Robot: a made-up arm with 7 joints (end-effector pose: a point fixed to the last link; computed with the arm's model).
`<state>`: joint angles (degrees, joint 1 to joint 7).
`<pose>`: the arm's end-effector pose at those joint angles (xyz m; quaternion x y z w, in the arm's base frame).
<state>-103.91 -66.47 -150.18 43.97 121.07 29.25 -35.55</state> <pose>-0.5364 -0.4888 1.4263 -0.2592 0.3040 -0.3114 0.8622</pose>
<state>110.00 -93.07 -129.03 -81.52 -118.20 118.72 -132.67</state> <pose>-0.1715 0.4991 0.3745 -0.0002 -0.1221 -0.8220 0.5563</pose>
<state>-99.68 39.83 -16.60 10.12 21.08 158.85 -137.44</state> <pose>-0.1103 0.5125 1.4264 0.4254 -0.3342 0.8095 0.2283</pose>
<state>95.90 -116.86 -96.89 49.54 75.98 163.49 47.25</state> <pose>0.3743 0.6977 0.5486 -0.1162 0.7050 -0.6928 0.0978</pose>
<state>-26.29 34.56 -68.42 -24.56 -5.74 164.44 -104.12</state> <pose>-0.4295 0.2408 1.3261 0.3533 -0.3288 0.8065 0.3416</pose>
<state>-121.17 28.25 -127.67 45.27 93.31 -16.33 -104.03</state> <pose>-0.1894 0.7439 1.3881 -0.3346 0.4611 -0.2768 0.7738</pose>
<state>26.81 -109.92 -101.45 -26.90 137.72 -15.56 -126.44</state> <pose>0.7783 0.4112 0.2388 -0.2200 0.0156 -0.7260 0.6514</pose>
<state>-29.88 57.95 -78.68 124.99 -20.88 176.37 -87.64</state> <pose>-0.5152 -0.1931 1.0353 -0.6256 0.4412 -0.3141 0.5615</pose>
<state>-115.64 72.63 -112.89 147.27 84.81 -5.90 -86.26</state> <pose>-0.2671 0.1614 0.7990 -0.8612 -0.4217 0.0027 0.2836</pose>
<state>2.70 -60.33 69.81 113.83 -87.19 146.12 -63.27</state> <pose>0.4838 0.3567 1.0197 0.3740 0.6143 -0.6077 0.3369</pose>
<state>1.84 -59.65 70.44 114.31 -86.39 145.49 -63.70</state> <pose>0.4827 0.3505 1.0269 0.3804 0.6092 -0.6100 0.3348</pose>
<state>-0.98 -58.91 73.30 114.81 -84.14 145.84 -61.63</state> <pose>0.4881 0.3270 1.0455 0.3720 0.6204 -0.6171 0.3096</pose>
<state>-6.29 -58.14 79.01 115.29 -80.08 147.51 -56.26</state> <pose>0.4979 0.2801 1.0773 0.3425 0.6538 -0.6237 0.2573</pose>
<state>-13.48 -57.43 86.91 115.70 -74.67 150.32 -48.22</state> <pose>0.5034 0.2141 1.1167 0.2931 0.7055 -0.6160 0.1918</pose>
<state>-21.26 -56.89 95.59 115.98 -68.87 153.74 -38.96</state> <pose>0.4976 0.1416 1.1554 0.2324 0.7639 -0.5869 0.1342</pose>
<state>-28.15 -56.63 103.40 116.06 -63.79 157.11 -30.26</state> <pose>0.4823 0.0778 1.1862 0.1736 0.8153 -0.5435 0.0985</pose>
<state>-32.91 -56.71 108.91 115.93 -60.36 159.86 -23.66</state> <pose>0.4671 0.0336 1.2051 0.1286 0.8511 -0.5021 0.0837</pose>
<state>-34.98 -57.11 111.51 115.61 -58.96 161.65 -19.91</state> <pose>0.4610 0.0119 1.2120 0.1024 0.8705 -0.4747 0.0803</pose>
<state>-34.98 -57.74 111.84 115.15 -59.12 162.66 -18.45</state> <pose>0.4646 0.0068 1.2102 0.0911 0.8790 -0.4612 0.0801</pose>
